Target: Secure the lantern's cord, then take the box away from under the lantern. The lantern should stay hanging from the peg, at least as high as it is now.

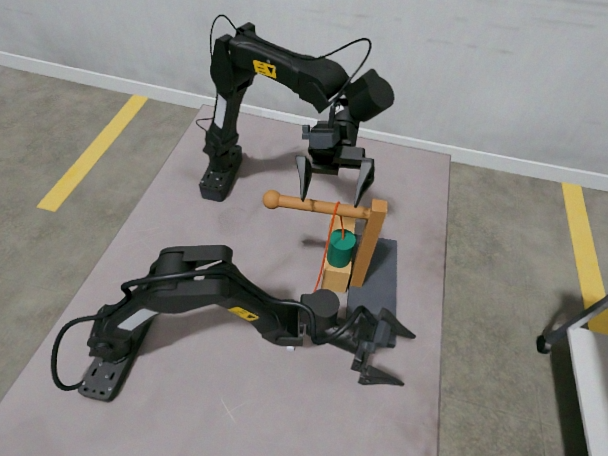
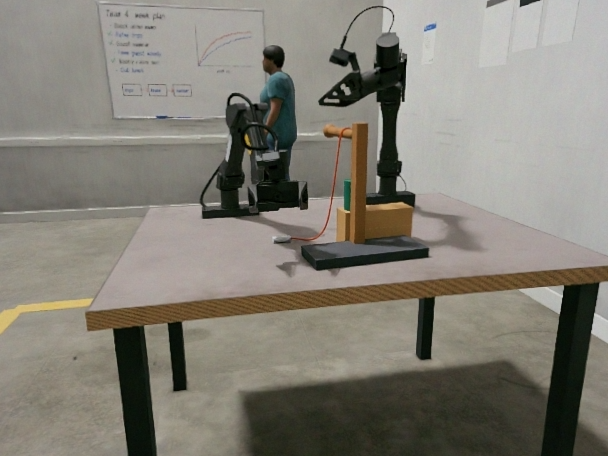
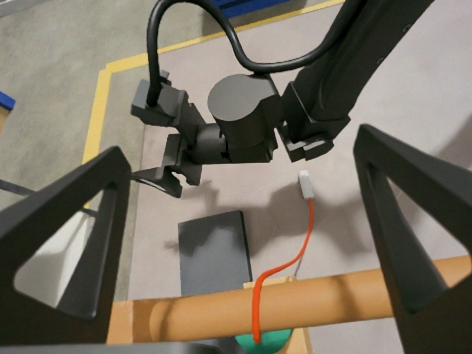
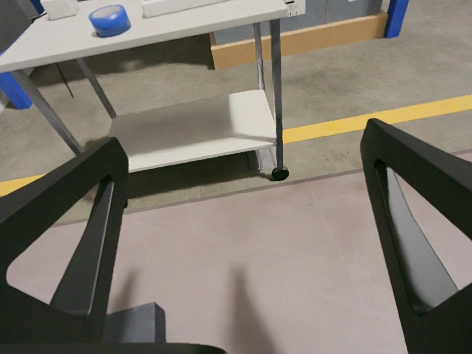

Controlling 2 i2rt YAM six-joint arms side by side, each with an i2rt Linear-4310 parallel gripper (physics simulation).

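Frame: origin at the left arm's base, x ahead, y left, z up, level; millimetres.
Seen in the pictures: left gripper, fingertip midpoint: (image 1: 328, 203) (image 2: 322, 99) (image 3: 235, 147); right gripper, fingertip midpoint: (image 1: 409, 360) (image 2: 278, 203) (image 3: 135, 147) (image 4: 238, 140); left arm's base, origin of the base link: (image 1: 221, 167) (image 2: 387, 196); right arm's base, origin of the base link: (image 1: 117, 350) (image 2: 230, 209).
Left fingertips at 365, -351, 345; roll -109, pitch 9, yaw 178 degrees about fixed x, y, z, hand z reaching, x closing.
Note:
Pixels of each thing's top centre, then the offset from my left fingertips to it, as dx, dy, dz.
- green lantern, middle of its top: (image 3: 260, 320) (image 1: 342, 239) (image 2: 355, 180) +39, +80, -206
- wooden peg, middle of its top: (image 3: 315, 302) (image 1: 320, 202) (image 2: 342, 128) -19, +61, -74
- light wooden box, middle of its top: (image 1: 340, 238) (image 2: 374, 207) +35, +140, -286
- small white end piece, middle of its top: (image 3: 305, 183) (image 2: 281, 236) -29, -112, -368
- peg's upright post, middle of its top: (image 3: 108, 332) (image 1: 379, 205) (image 2: 360, 123) +95, +69, -56
The green lantern (image 1: 341, 250) (image 2: 347, 195) (image 3: 265, 342) is under the wooden peg (image 1: 292, 202) (image 2: 336, 131) (image 3: 325, 300), above the light wooden box (image 1: 336, 280) (image 2: 390, 220); contact is unclear. Its orange cord (image 1: 330, 230) (image 2: 334, 187) (image 3: 256, 310) passes over the peg and runs down to a small white end piece (image 2: 281, 239) (image 3: 306, 185) on the table. My left gripper (image 1: 330, 201) (image 2: 321, 103) is open and empty above the peg. My right gripper (image 1: 408, 360) (image 2: 278, 196) (image 4: 238, 140) is open and empty, beside the stand and above the table.
The peg's upright post (image 1: 369, 245) (image 2: 358, 185) stands on a dark base plate (image 1: 387, 280) (image 2: 365, 252) (image 3: 215, 255) (image 4: 132, 325). The right arm reaches over the table near the cord's end piece. A white cart (image 4: 190, 125) stands beyond the table edge.

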